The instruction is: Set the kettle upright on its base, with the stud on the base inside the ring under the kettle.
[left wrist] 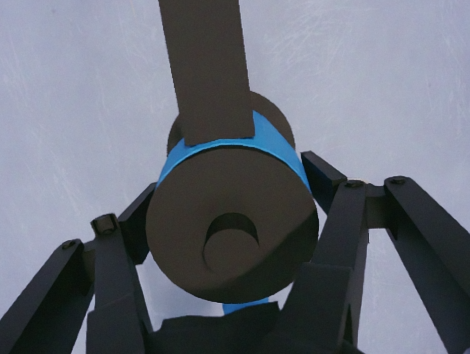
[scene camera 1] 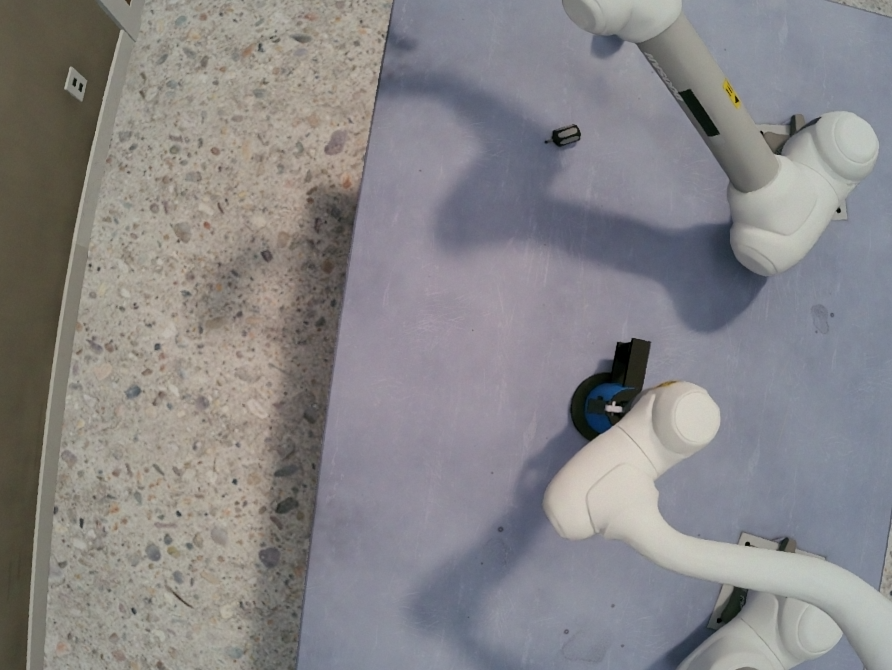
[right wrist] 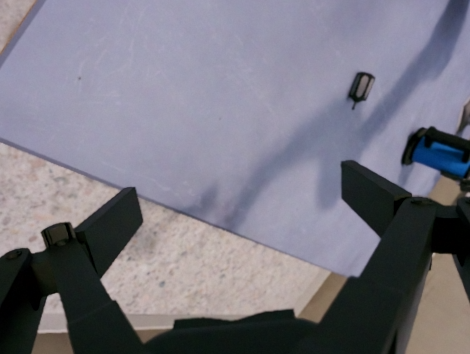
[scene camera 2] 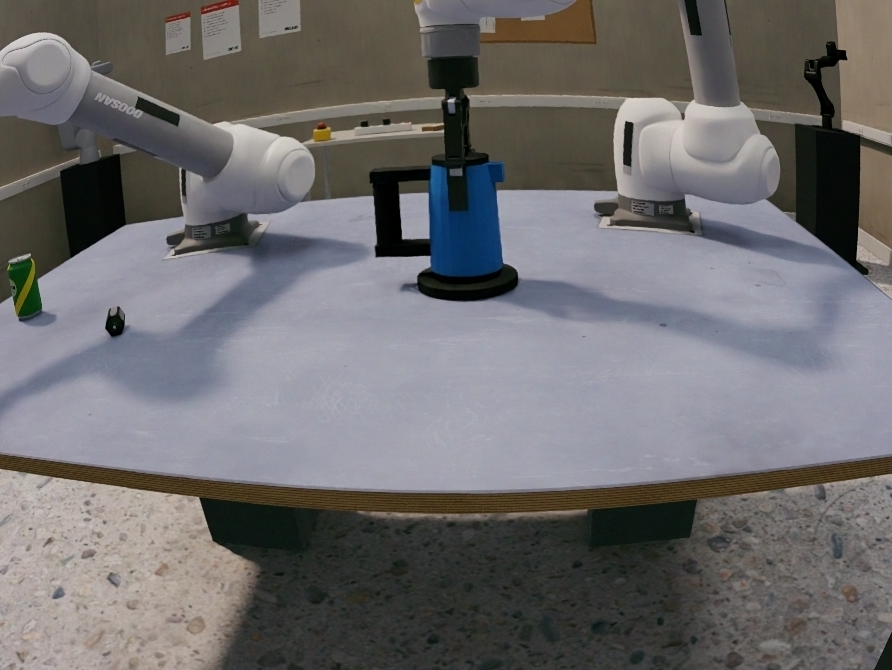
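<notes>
The blue kettle (scene camera 1: 595,393) (scene camera 2: 483,230) (left wrist: 200,190) (right wrist: 440,157) stands upright on its round black base (scene camera 1: 579,405) (scene camera 2: 431,287) (left wrist: 277,111) (right wrist: 410,147). Its black handle (scene camera 1: 634,362) (scene camera 2: 387,216) (left wrist: 207,60) sticks out to the left in scene camera 2. The kettle's bottom hides the stud and ring. My left gripper (scene camera 2: 460,188) (left wrist: 232,183) is open, pointing down over the kettle's top with one finger on each side of the upper body. My right gripper (right wrist: 238,192) is open and empty, away from the kettle; its view looks across the table edge.
A small dark faceted object (scene camera 1: 567,135) (scene camera 2: 115,320) (right wrist: 362,86) lies on the table (scene camera 1: 432,324) (scene camera 2: 324,432) (right wrist: 175,100). A green can (scene camera 2: 25,286) stands at the far left in scene camera 2. The right arm (scene camera 1: 710,108) (scene camera 2: 158,126) reaches over the table.
</notes>
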